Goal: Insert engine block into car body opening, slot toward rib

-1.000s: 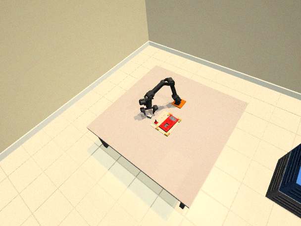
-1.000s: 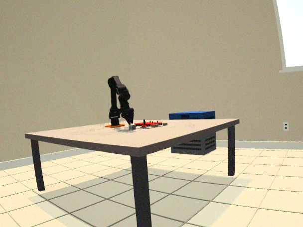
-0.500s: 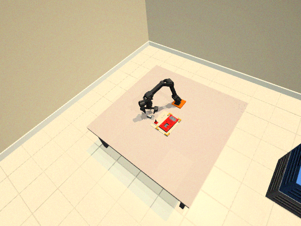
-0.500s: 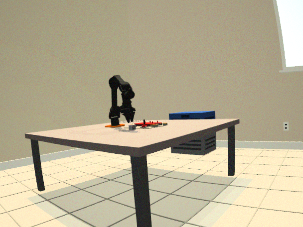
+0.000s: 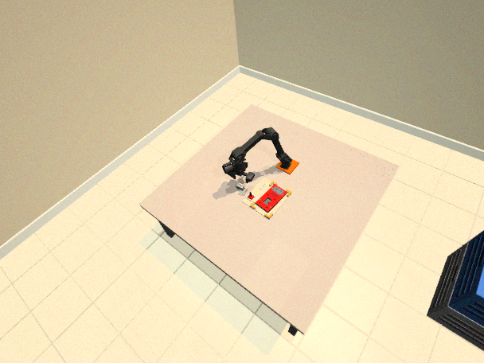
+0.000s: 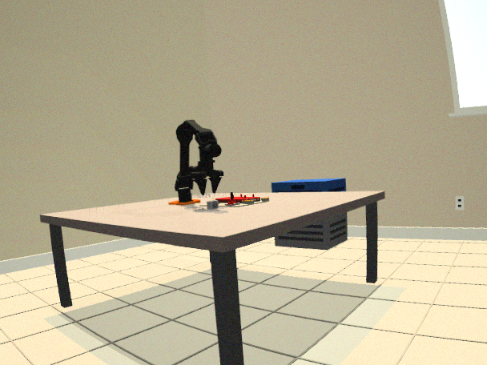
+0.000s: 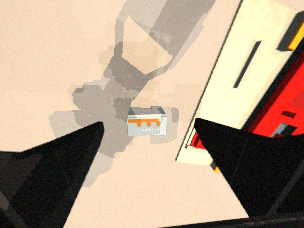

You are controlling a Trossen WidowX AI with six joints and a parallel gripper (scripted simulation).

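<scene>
The engine block lies 1 cm ahead of my gripper tip and 5 cm below it.
</scene>
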